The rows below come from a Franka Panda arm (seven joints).
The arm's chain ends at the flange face. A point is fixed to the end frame.
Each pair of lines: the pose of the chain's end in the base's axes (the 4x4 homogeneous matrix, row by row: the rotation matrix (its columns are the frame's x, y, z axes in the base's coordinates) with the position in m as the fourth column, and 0 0 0 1 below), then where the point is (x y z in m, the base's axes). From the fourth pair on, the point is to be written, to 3 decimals.
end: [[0.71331 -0.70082 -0.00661 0.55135], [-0.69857 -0.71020 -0.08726 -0.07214], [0.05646 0.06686 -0.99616 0.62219], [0 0 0 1]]
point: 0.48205 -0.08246 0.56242
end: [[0.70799 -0.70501 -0.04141 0.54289], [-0.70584 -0.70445 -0.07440 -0.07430], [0.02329 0.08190 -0.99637 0.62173], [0 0 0 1]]
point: 0.47149 -0.08321 0.56424
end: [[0.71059 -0.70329 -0.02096 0.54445], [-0.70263 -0.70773 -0.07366 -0.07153], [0.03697 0.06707 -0.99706 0.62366], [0 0 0 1]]
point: 0.47427 -0.08071 0.56473
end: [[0.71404 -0.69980 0.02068 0.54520], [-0.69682 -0.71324 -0.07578 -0.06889], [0.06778 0.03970 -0.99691 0.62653], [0 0 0 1]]
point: 0.478 -0.079 0.565
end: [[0.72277 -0.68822 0.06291 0.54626], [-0.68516 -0.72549 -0.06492 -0.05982], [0.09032 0.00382 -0.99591 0.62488], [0 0 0 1]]
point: 0.481 -0.070 0.560
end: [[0.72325 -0.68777 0.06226 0.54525], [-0.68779 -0.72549 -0.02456 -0.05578], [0.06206 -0.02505 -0.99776 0.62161], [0 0 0 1]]
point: 0.480 -0.064 0.557
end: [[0.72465 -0.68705 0.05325 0.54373], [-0.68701 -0.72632 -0.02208 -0.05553], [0.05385 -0.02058 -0.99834 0.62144], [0 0 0 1]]
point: 0.478 -0.063 0.557
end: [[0.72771 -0.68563 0.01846 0.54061], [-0.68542 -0.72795 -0.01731 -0.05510], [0.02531 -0.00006 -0.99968 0.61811], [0 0 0 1]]
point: 0.473 -0.063 0.556
